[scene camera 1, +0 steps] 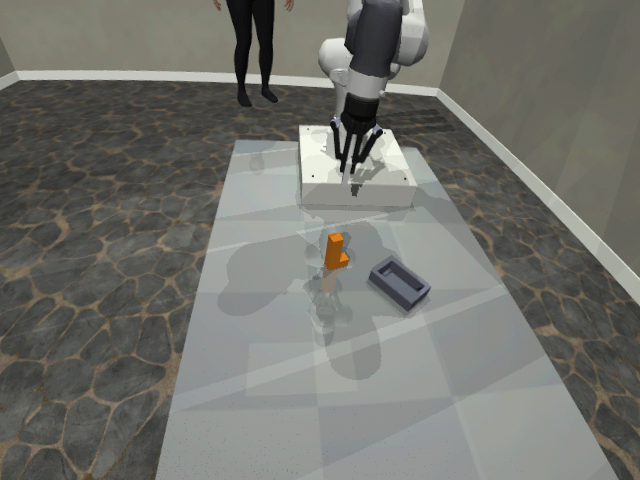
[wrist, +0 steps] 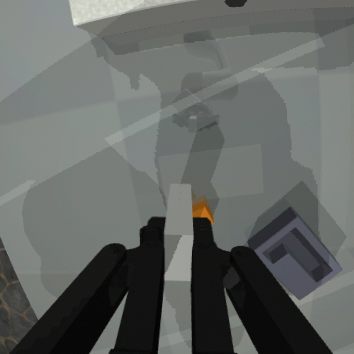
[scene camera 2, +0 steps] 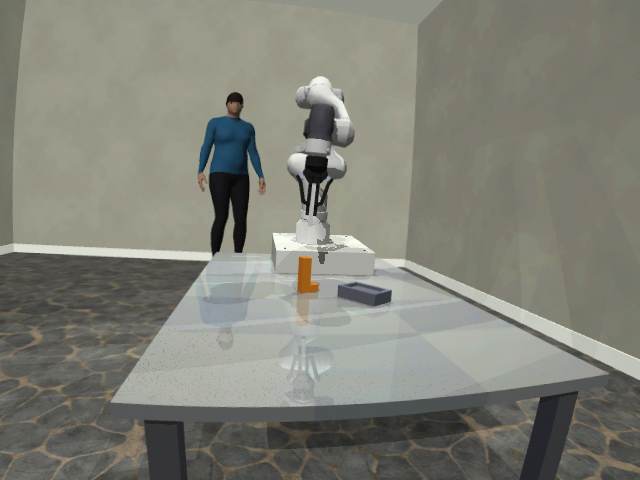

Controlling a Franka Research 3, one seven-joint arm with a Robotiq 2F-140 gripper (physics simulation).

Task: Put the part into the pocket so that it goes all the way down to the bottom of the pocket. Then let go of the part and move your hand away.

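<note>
The orange L-shaped part point(scene camera 1: 334, 253) point(scene camera 2: 304, 273) point(wrist: 204, 211) stands upright on the table, its long leg up and its short foot pointing toward the block's side. The grey-blue block point(scene camera 1: 391, 295) point(scene camera 2: 356, 294) point(wrist: 286, 272) with the L-shaped pocket lies flat to the right of the part, apart from it and turned at an angle. The pocket holds no part. My gripper point(scene camera 1: 345, 176) point(scene camera 2: 311, 218) point(wrist: 179, 201) is shut and empty, pointing down high above the table, near the robot base. In the wrist view its fingers hide some of the orange part.
The white robot base point(scene camera 1: 325, 194) point(scene camera 2: 289, 263) point(wrist: 200, 17) stands at the far end of the glossy table point(scene camera 1: 258, 439) point(scene camera 2: 258, 382), behind the part and the block. A person point(scene camera 1: 251, 41) point(scene camera 2: 230, 144) stands on the floor beyond the table, left of the arm.
</note>
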